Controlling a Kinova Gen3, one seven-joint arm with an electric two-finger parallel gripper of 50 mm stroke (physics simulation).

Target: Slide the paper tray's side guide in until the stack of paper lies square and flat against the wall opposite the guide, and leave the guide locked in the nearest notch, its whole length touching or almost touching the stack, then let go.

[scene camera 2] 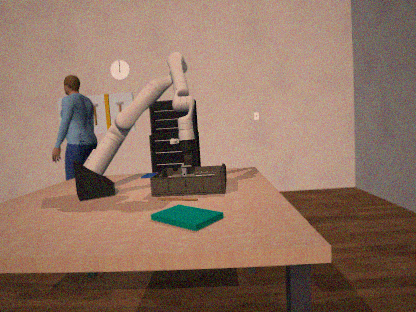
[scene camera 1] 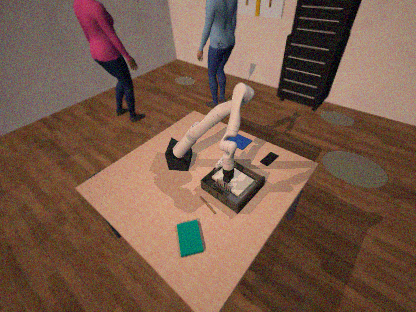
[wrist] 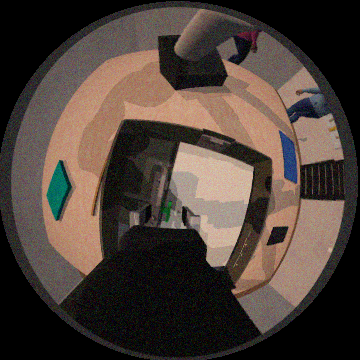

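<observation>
The dark paper tray stands on the table. The white paper stack lies in it, on the right side in the wrist view. The side guide runs along the stack's left side there, with a green piece at it. A small gap between guide and stack cannot be judged, nor whether the guide is locked. My gripper is open, low over the tray, its fingers on either side of the green piece in the wrist view. The gripper hides the guide's near part.
A teal book and a thin brown stick lie beside the tray. A blue item and a black flat item lie on the other side.
</observation>
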